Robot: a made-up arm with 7 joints.
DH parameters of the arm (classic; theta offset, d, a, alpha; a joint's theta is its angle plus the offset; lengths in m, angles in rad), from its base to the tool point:
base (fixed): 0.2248 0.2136 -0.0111 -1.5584
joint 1: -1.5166 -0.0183 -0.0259 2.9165
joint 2: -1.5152 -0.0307 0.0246 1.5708
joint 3: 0 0.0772 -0.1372 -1.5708
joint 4: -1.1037 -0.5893 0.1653 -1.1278
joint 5: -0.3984 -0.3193 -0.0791 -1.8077
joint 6: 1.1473 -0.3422 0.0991 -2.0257
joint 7: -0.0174 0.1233 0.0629 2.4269
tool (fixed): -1.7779 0.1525 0 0
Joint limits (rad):
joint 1: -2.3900..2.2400
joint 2: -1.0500..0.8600
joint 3: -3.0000..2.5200
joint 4: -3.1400..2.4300
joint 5: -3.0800..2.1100
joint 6: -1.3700..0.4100
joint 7: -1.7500..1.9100
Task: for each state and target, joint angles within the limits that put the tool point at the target. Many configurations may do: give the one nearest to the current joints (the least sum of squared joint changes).
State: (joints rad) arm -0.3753 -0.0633 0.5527 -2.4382 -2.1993 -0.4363 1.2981
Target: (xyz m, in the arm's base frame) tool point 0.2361 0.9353 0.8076
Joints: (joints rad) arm -0.6960 0.1494 0.5573 -2.3868 -2.5034 -0.1556 1.2970
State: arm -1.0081 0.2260 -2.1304 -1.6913 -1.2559 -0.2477 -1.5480
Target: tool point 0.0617 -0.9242 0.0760
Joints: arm -1.0323 0.1547 -2.9435 -1.5052 -1.7292 -0.2215 -1.4650
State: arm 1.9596 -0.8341 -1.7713 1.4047 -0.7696 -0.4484 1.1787
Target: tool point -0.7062 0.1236 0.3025
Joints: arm 1.1020 -0.0282 -1.2738 1.6479 -0.4526 -0.3852 1.1540
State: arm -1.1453 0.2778 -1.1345 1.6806 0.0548 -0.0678 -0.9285
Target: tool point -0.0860 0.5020 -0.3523
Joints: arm -0.8530 -0.0957 -0.9180 1.7357 -0.3539 0.0009 -0.8019
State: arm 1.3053 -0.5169 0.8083 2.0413 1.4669 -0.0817 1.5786
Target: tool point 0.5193 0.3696 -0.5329
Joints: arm 0.9888 -0.2678 0.6424 2.2772 2.0287 -0.1573 1.5791
